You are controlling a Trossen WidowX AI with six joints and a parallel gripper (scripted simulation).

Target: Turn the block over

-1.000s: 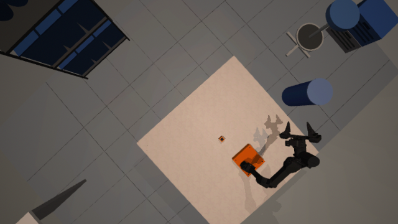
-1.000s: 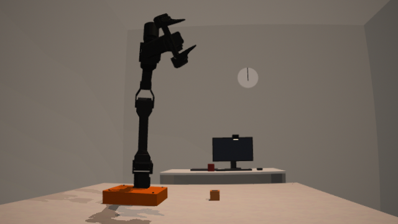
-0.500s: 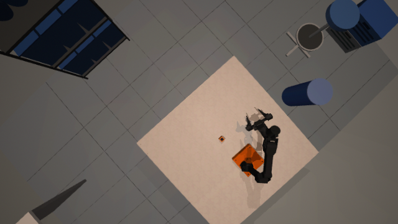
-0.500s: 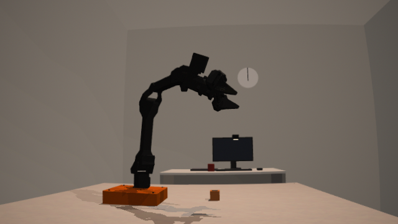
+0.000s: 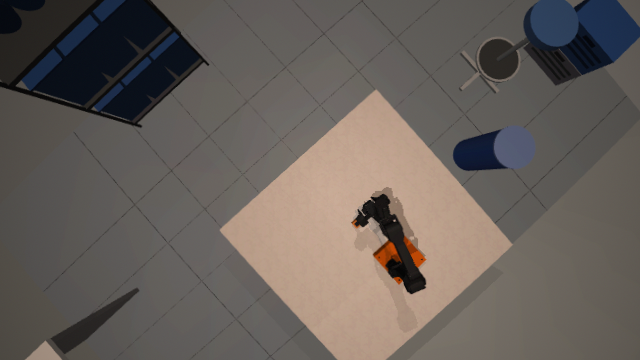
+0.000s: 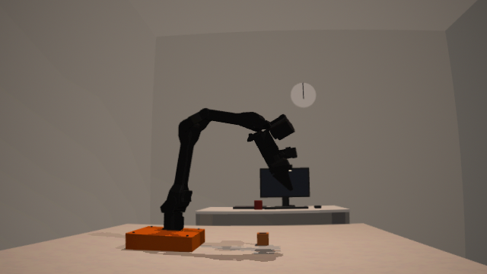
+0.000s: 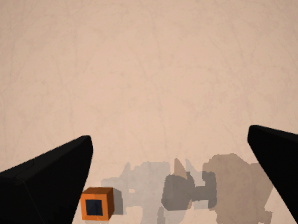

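My gripper tip is 9 cm past the block, 11 cm to the right of it and 16 cm above it.
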